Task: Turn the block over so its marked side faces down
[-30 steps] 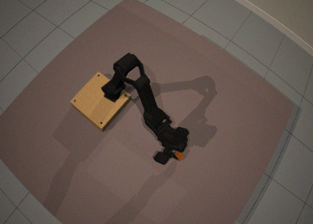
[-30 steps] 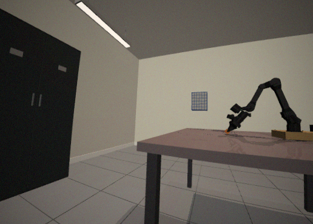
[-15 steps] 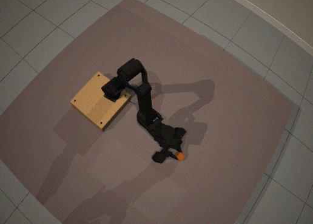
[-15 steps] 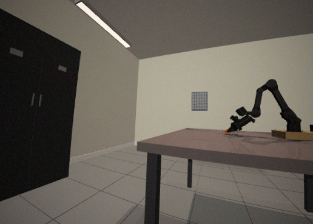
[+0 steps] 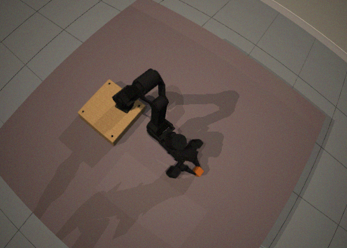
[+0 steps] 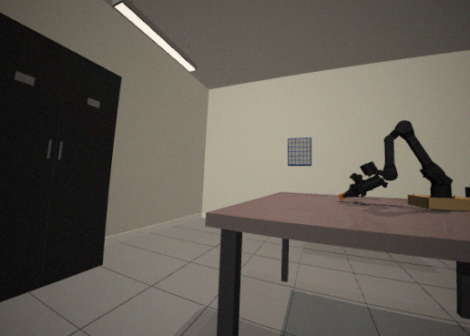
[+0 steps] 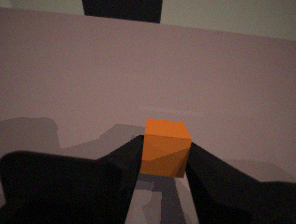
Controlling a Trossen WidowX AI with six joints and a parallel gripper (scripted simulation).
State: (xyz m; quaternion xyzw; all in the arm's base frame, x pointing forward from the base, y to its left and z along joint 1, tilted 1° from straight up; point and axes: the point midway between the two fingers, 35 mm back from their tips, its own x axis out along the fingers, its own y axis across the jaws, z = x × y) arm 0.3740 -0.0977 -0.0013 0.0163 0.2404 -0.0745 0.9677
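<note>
Right now the orange block is 1 cm below my gripper tip.
</note>
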